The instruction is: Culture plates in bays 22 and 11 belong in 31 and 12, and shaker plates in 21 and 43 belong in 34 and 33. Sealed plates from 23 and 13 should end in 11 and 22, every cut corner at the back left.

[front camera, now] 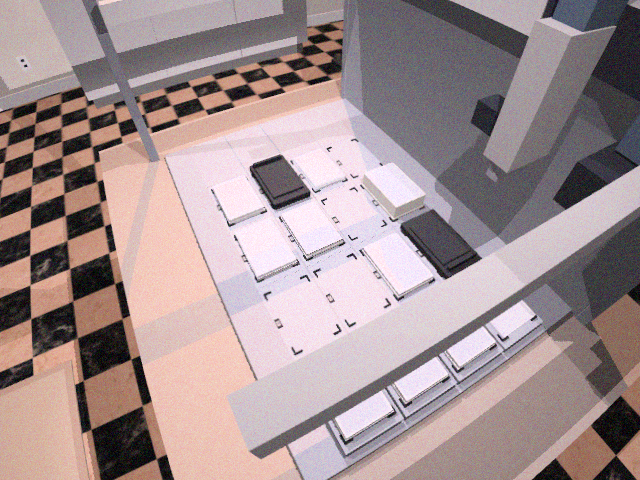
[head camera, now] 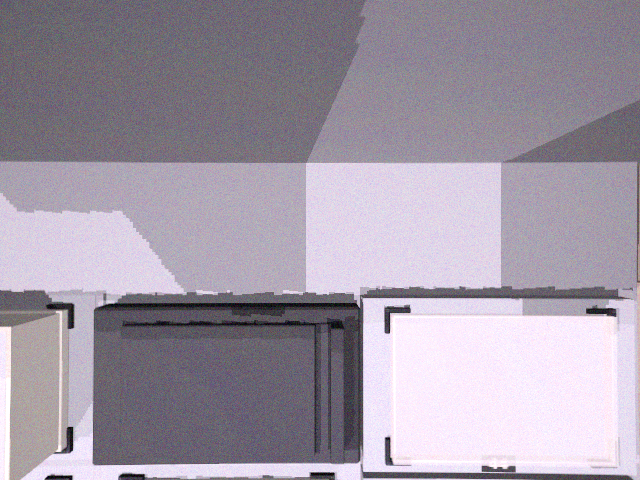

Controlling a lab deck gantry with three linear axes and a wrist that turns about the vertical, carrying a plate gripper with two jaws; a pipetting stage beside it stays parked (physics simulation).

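Places are measured from the robot's base along level axes (x right, y ahead, z up), in centimetres.
Pixels of known places: robot's base, origin of its link: [front camera: 212, 190].
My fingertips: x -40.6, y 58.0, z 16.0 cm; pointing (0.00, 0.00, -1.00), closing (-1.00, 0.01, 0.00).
Note:
For each thing: its middle in the pictures, then the offset to it from my fingertips. "*": a spot on its surface instead.
- bay 11, a spot on its surface: [front camera: 237, 199] * dx +36.6, dy -50.5, dz -14.6 cm
- bay 12, a spot on its surface: [front camera: 266, 249] * dx +36.4, dy -33.9, dz -14.3 cm
- bay 22, a spot on its surface: [front camera: 312, 229] * dx +25.8, dy -34.2, dz -14.6 cm
- bay 31, a spot on its surface: [front camera: 319, 169] * dx +15.3, dy -50.3, dz -14.6 cm
- bay 33, a spot on its surface: [front camera: 398, 264] * dx +15.2, dy -18.1, dz -14.6 cm
- bay 34, a spot on its surface: [front camera: 470, 348] * dx +15.4, dy +2.4, dz -13.1 cm
- bay 21, middle of its body: [front camera: 278, 179] dx +25.5, dy -52.0, dz -14.5 cm
- bay 43, middle of its body: [head camera: 228, 383] [front camera: 440, 241] dx +4.1, dy -18.4, dz -14.5 cm
- Bay 13, a spot on its surface: [front camera: 305, 317] * dx +36.1, dy -17.5, dz -16.0 cm
- bay 23, a spot on its surface: [front camera: 354, 291] * dx +25.5, dy -17.8, dz -16.0 cm
- tall white block, middle of its body: [front camera: 392, 189] dx +4.2, dy -35.2, dz -13.9 cm
- plate, middle of its body: [head camera: 501, 387] [front camera: 495, 299] dx +4.2, dy -2.4, dz -14.2 cm
- bay 24, a spot on its surface: [front camera: 419, 380] * dx +26.1, dy +2.3, dz -13.1 cm
- bay 14, a spot on its surface: [front camera: 364, 415] * dx +36.4, dy +2.4, dz -13.1 cm
In the front view, going by grid position, white plates stand in bay 11 [front camera: 237, 199], bay 12 [front camera: 266, 249], bay 22 [front camera: 312, 229], bay 31 [front camera: 319, 169], bay 33 [front camera: 398, 264] and bay 34 [front camera: 470, 348]. The dark shaker in bay 21 [front camera: 279, 180] and the dark shaker in bay 43 [front camera: 439, 245] [head camera: 217, 392] show bare tops. Bay 13 [front camera: 305, 317] and bay 23 [front camera: 354, 291] hold no plate. Cut corners and seals are too faint to read. The dark gripper body [front camera: 586, 178] is at the right, away from these plates; its jaws are hidden.
A tall white block [front camera: 393, 190] [head camera: 36, 387] stands in bay 42. A plate [front camera: 512, 319] [head camera: 504, 387] stands in bay 44, with others in bay 24 [front camera: 419, 380] and bay 14 [front camera: 364, 415]. A pale rail [front camera: 413, 330] crosses the foreground; a pale column [front camera: 542, 98] hangs at upper right.

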